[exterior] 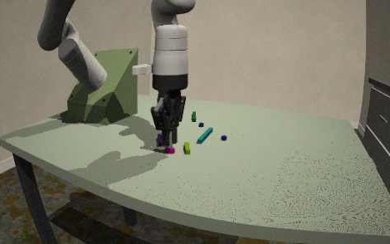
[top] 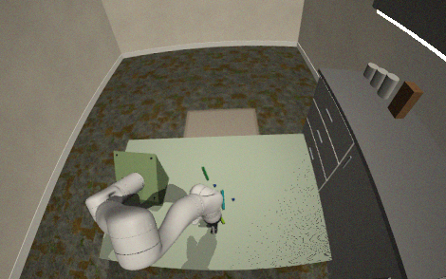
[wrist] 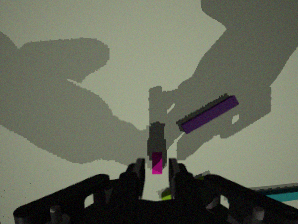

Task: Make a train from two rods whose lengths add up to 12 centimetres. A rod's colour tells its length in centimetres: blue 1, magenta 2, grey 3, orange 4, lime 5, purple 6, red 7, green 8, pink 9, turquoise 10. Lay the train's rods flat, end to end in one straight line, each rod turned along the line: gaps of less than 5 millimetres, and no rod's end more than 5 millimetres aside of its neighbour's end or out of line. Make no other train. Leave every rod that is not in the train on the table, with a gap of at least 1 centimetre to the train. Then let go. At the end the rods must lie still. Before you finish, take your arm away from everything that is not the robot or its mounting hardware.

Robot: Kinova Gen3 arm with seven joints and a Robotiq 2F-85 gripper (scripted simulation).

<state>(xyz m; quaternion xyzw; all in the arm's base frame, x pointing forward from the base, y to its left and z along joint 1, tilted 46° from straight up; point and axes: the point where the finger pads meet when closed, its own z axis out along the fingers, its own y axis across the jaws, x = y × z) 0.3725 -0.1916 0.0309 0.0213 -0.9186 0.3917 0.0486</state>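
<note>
Now: the magenta rod 30 mm below my hand. Also, from my hand: purple rod 50 mm behind, 50 mm to the left, 30 mm below; turquoise rod 30 mm ahead, 130 mm to the left, 30 mm below; lime rod 30 mm ahead, 30 mm to the left, 30 mm below.
</note>
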